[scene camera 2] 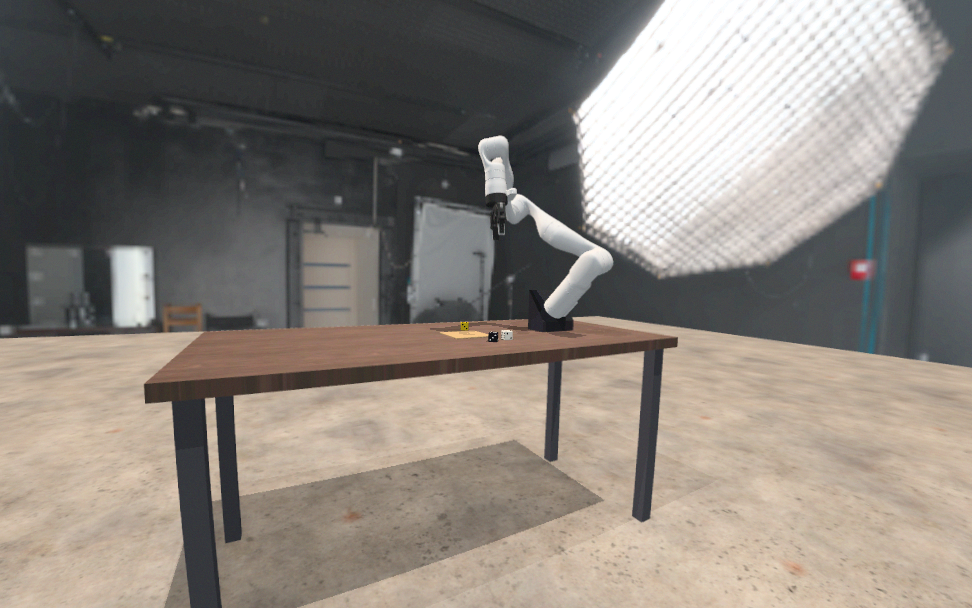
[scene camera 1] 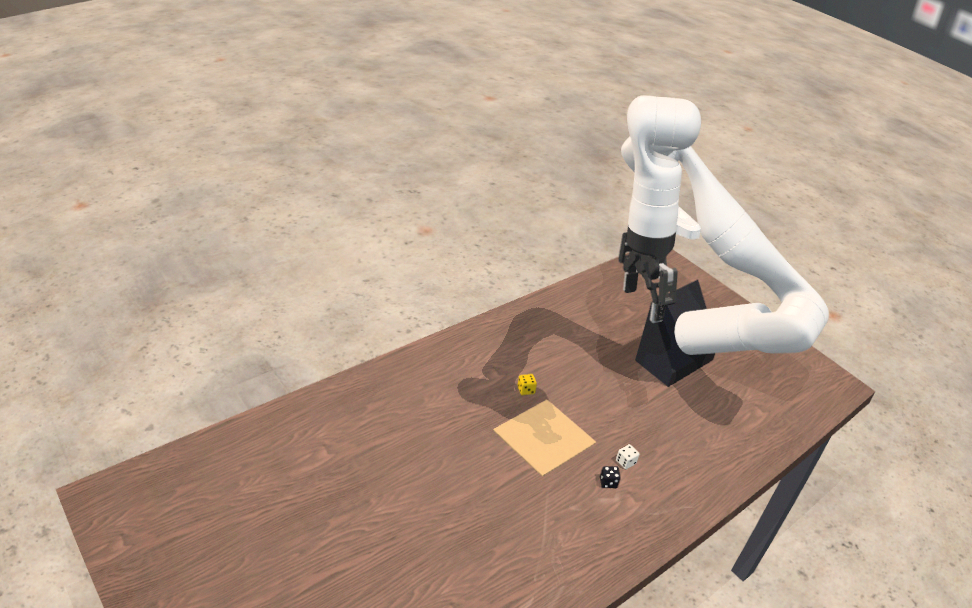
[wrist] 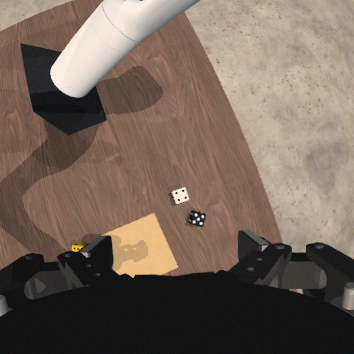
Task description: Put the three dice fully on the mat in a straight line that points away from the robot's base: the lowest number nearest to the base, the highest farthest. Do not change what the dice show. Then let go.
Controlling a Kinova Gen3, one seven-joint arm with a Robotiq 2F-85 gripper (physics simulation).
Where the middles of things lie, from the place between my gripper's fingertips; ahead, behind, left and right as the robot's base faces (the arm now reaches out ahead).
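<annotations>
There's a tan mat [scene camera 1: 543, 436] here, and my gripper is 9 cm short of it, 7 cm to the left of it and 34 cm above it now.
</annotations>
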